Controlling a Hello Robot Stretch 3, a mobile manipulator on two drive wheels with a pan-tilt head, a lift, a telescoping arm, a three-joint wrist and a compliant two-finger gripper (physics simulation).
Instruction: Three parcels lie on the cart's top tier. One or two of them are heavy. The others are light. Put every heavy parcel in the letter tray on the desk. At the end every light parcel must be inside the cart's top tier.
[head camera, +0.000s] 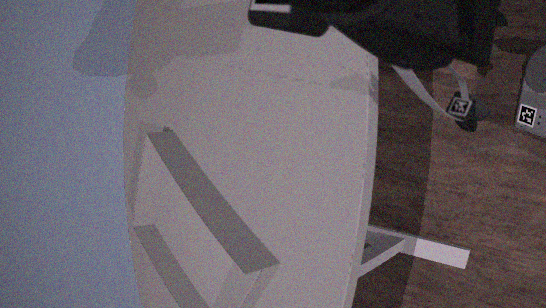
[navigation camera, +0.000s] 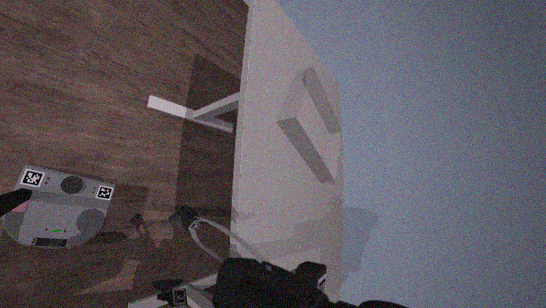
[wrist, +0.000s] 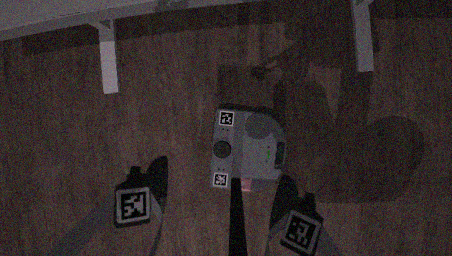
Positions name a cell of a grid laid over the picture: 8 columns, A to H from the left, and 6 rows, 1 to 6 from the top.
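Observation:
There's a pale desk (head camera: E3) here, and the navigation camera gets the desk too, at (navigation camera: E5). Then there's my gripper (head camera: H2), which you'd also find in the navigation camera view (navigation camera: C5) and in the wrist view (wrist: D5).

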